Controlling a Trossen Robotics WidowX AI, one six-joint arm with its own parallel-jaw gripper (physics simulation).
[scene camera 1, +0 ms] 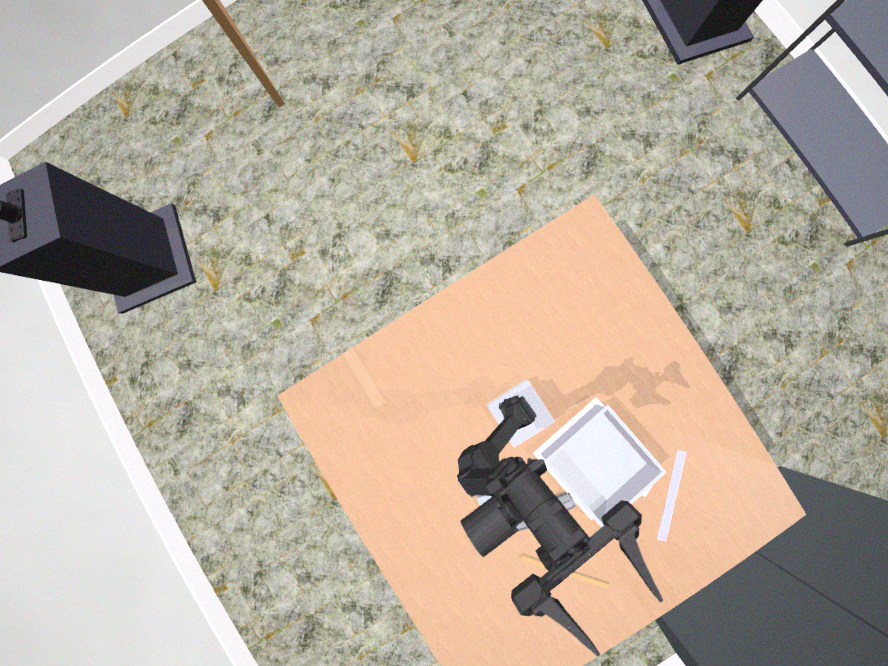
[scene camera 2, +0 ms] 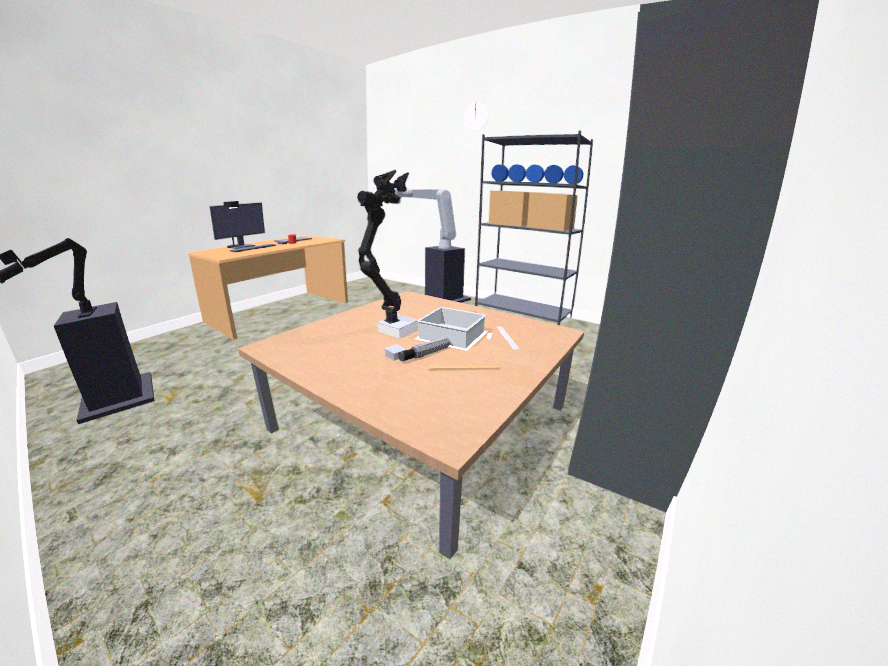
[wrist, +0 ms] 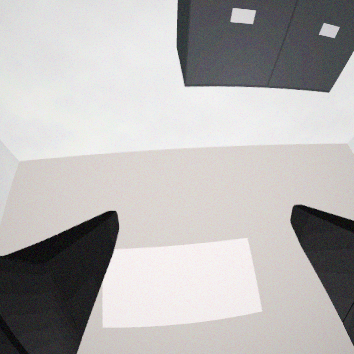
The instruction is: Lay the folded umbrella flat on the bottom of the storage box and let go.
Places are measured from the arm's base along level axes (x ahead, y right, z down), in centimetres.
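Pixels of known places: gripper, between the fingertips: (scene camera 1: 630, 628) (scene camera 2: 402, 171) (wrist: 206, 217); arm's base, origin of its link: (scene camera 1: 511, 409) (scene camera 2: 391, 320).
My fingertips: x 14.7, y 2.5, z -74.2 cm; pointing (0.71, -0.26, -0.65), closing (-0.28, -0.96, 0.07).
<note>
For each thing: its middle in the pictures, then the offset to it from my fingertips.
- grey folded umbrella, middle of its body: (scene camera 1: 532, 515) (scene camera 2: 425, 349) dy +3.1, dx +19.5, dz +77.1 cm
- small pale block, middle of its body: (scene camera 1: 490, 503) (scene camera 2: 395, 352) dy +14.2, dx +11.8, dz +78.1 cm
- light grey open storage box, middle of its body: (scene camera 1: 599, 462) (scene camera 2: 452, 326) dy -22.5, dx +10.8, dz +75.1 cm
- yellow stick, middle of its body: (scene camera 1: 564, 571) (scene camera 2: 464, 368) dy -0.2, dx +41.4, dz +79.3 cm
- pale flat strip, middle of its body: (scene camera 1: 671, 495) (scene camera 2: 507, 337) dy -42.2, dx +31.5, dz +79.8 cm
- small white piece, middle of its body: (scene camera 2: 489, 336) dy -35.2, dx +25.4, dz +79.3 cm
The grey folded umbrella (scene camera 1: 566, 501) (scene camera 2: 432, 348) lies on the table in front of the storage box, its dark end towards a small pale block (scene camera 2: 393, 351). In scene camera 1 the arm hides most of it. The light grey open storage box (scene camera 1: 647, 480) (scene camera 2: 446, 334) stands upright on the table; its visible bottom holds no umbrella. My gripper (scene camera 1: 629, 627) (scene camera 2: 401, 174) (wrist: 206, 217) is open and empty, high above the table and well apart from the umbrella and box. Umbrella and box do not show in the wrist view.
A yellow stick (scene camera 1: 591, 578) (scene camera 2: 464, 369) lies in front of the umbrella. A pale flat strip (scene camera 1: 672, 494) (scene camera 2: 507, 337) and a small white piece (scene camera 2: 489, 335) lie right of the box. A tall dark cabinet (scene camera 1: 810, 552) (scene camera 2: 688, 236) stands beyond the table's right side.
</note>
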